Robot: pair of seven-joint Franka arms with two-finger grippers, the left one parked.
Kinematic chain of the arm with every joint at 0, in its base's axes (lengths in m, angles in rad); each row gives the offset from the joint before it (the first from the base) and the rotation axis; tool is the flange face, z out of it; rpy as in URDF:
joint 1: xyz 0 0 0.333 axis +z
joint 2: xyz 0 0 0 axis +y
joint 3: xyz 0 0 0.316 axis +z
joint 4: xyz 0.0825 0 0 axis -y
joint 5: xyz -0.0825 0 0.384 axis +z
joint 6: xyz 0 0 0 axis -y
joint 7: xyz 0.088 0 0 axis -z
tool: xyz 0 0 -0.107 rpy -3.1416 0 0
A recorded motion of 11 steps. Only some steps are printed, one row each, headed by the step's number.
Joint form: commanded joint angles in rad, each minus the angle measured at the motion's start. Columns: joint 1, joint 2, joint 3, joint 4, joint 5, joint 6, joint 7.
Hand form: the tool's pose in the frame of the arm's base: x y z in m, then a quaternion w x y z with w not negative. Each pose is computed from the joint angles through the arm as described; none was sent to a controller.
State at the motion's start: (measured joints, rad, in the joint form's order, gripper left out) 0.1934 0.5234 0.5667 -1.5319 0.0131 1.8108 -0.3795
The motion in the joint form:
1: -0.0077 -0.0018 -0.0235 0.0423 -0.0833 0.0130 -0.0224
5: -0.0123 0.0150 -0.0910 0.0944 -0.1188 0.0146 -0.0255
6: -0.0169 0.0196 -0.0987 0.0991 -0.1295 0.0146 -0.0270
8: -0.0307 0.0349 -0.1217 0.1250 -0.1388 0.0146 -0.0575
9: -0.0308 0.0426 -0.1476 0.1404 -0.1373 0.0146 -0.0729
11: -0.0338 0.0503 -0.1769 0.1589 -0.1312 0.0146 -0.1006
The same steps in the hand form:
1: 0.5441 0.4006 0.3954 0.08771 -0.84505 -0.52253 0.07176
5: 0.5817 0.3660 0.3986 0.06298 -0.86334 -0.49774 0.05408
6: 0.5875 0.3591 0.3966 0.05737 -0.86559 -0.49456 0.05354
8: 0.6056 0.3395 0.3955 0.05230 -0.86757 -0.49224 0.04780
9: 0.6162 0.3270 0.3943 0.04897 -0.87047 -0.48769 0.04531
11: 0.6287 0.3111 0.3942 0.04704 -0.87214 -0.48522 0.04133

